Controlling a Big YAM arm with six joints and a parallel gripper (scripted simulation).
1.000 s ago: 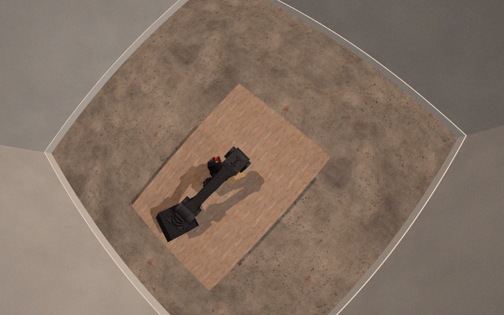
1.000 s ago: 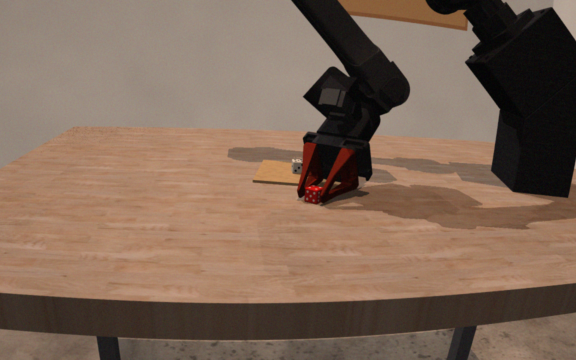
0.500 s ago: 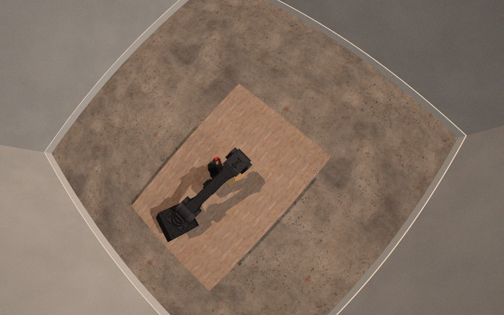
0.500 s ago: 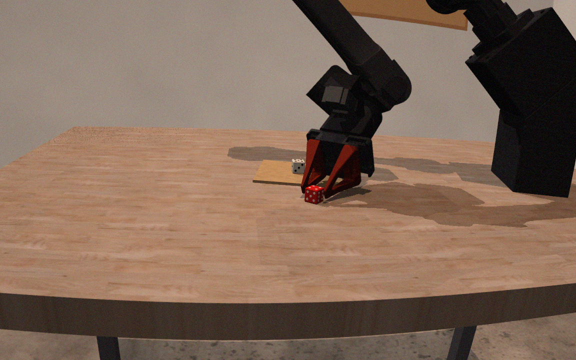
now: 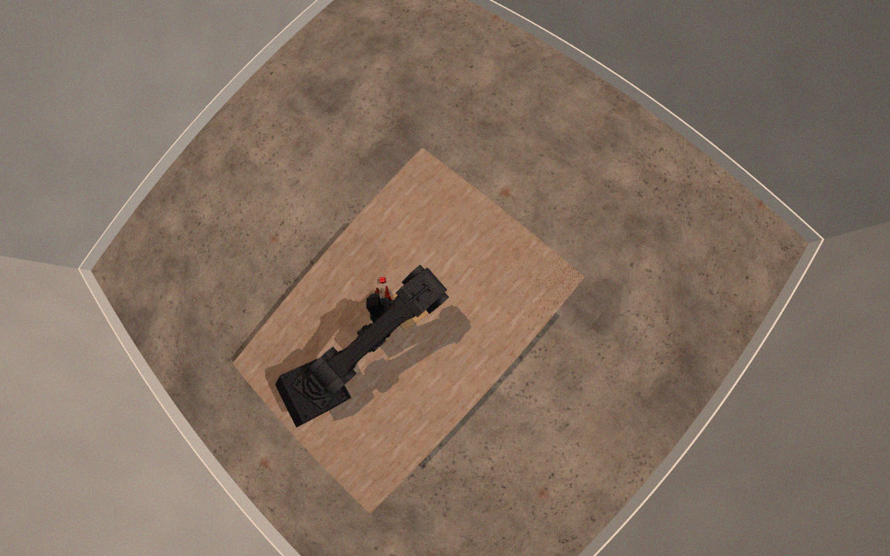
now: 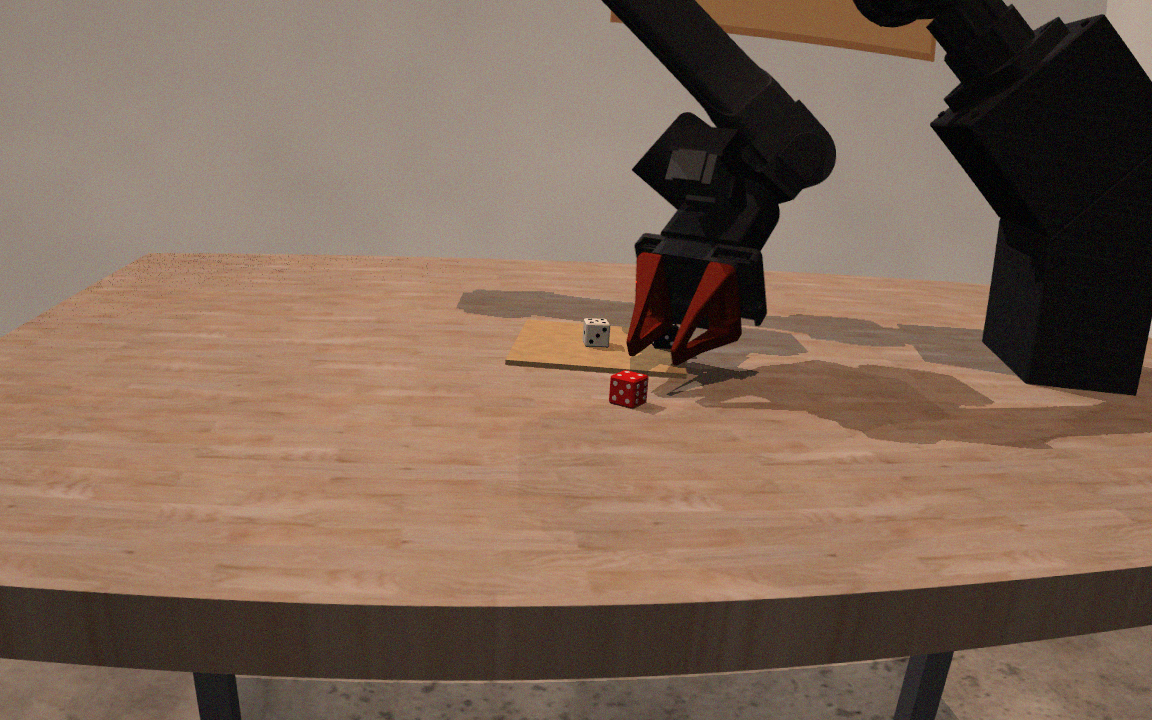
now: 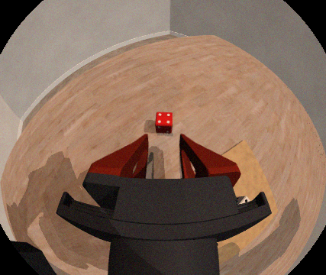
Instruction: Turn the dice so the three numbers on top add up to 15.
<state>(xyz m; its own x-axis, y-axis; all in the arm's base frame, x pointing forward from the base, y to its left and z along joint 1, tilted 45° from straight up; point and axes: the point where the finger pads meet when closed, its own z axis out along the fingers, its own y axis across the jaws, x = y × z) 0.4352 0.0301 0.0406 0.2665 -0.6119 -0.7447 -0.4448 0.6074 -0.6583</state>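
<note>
The red die lies 30 mm ahead of my hand, 20 mm to the left of it and 20 mm below it. Also, from my hand: tan mat (110 mm to the right, 30 mm below, 10 mm behind); black die (100 mm to the right, 60 mm behind, 20 mm below); white die (110 mm to the right, 20 mm below, 10 mm behind).
</note>
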